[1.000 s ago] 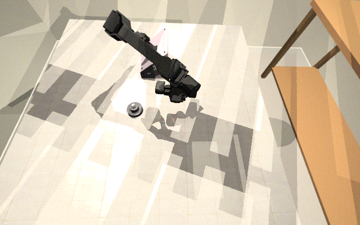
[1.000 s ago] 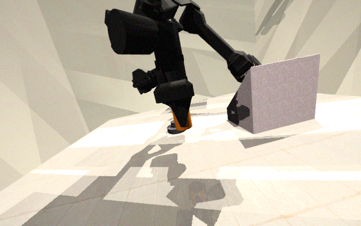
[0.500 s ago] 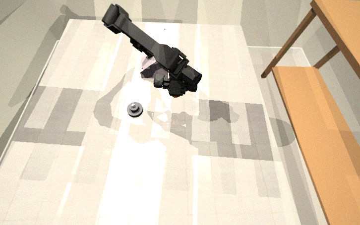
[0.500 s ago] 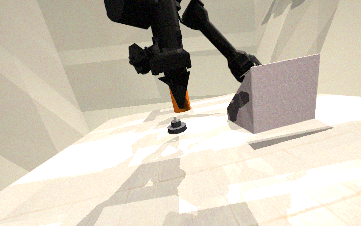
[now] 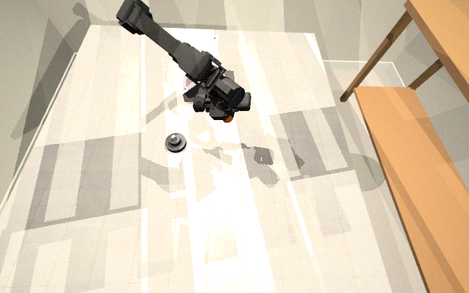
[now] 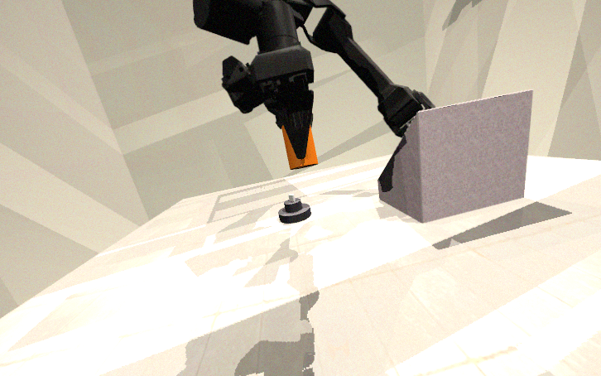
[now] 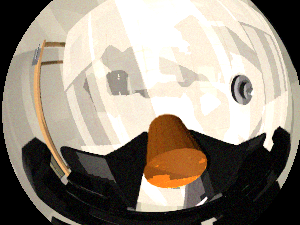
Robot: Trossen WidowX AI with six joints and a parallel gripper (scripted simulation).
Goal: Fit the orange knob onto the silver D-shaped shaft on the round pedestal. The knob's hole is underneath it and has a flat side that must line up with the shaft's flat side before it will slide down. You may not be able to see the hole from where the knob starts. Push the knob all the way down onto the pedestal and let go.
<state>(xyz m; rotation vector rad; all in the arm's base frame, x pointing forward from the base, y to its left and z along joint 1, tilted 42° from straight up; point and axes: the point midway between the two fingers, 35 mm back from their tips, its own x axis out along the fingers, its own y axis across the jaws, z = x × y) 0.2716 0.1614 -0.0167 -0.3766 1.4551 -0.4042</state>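
The orange knob lies 1 cm to the right of my gripper tip and 3 cm above it. The rest, counted from my gripper tip: black round pedestal (4 cm ahead, 21 cm to the right, 13 cm below).
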